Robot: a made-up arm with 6 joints. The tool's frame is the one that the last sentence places.
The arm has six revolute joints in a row. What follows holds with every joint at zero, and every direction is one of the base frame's.
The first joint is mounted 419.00 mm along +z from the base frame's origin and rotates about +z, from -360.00 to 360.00 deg.
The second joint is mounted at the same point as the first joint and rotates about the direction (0, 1, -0.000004), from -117.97 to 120.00 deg.
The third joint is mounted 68.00 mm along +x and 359.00 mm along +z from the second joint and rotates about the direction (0, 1, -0.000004), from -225.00 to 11.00 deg.
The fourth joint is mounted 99.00 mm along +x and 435.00 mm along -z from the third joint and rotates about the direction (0, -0.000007, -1), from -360.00 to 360.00 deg.
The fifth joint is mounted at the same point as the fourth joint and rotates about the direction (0, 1, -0.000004), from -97.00 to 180.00 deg.
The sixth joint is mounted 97.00 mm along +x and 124.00 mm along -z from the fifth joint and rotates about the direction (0, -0.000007, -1), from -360.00 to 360.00 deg.
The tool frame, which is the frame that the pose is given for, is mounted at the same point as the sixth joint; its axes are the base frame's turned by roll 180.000, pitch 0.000 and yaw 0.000 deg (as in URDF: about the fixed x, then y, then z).
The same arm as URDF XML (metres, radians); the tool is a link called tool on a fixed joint. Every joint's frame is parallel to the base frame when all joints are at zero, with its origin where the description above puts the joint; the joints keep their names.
<robot name="arm">
<joint name="tool_joint" type="fixed"><parent link="link6"/><child link="tool"/><origin xyz="0 0 0" rpy="3.1416 0 0"/></joint>
<joint name="joint 6" type="revolute"><parent link="link5"/><child link="link6"/><origin xyz="0.097 0 -0.124" rpy="0 0 0"/><axis xyz="0 0 -1"/><limit lower="-6.2832" upper="6.2832"/></joint>
<joint name="joint 5" type="revolute"><parent link="link4"/><child link="link5"/><origin xyz="0 0 0" rpy="0 0 0"/><axis xyz="0 1 0"/><limit lower="-1.693" upper="3.1416"/></joint>
<joint name="joint 4" type="revolute"><parent link="link3"/><child link="link4"/><origin xyz="0.099 0 -0.435" rpy="0 0 0"/><axis xyz="0 0 -1"/><limit lower="-6.2832" upper="6.2832"/></joint>
<joint name="joint 3" type="revolute"><parent link="link2"/><child link="link3"/><origin xyz="0.068 0 0.359" rpy="0 0 0"/><axis xyz="0 1 0"/><limit lower="-3.927" upper="0.192"/></joint>
<joint name="joint 2" type="revolute"><parent link="link1"/><child link="link2"/><origin xyz="0 0 0" rpy="0 0 0"/><axis xyz="0 1 0"/><limit lower="-2.059" upper="2.0944"/></joint>
<joint name="joint 1" type="revolute"><parent link="base_link"/><child link="link1"/><origin xyz="0 0 0.419" rpy="0 0 0"/><axis xyz="0 0 1"/><limit lower="-6.2832" upper="6.2832"/></joint>
<link name="base_link"/>
<link name="link1"/>
<link name="link2"/>
<link name="link3"/>
<link name="link4"/>
<link name="link5"/>
<link name="link6"/>
<link name="tool"/>
</robot>

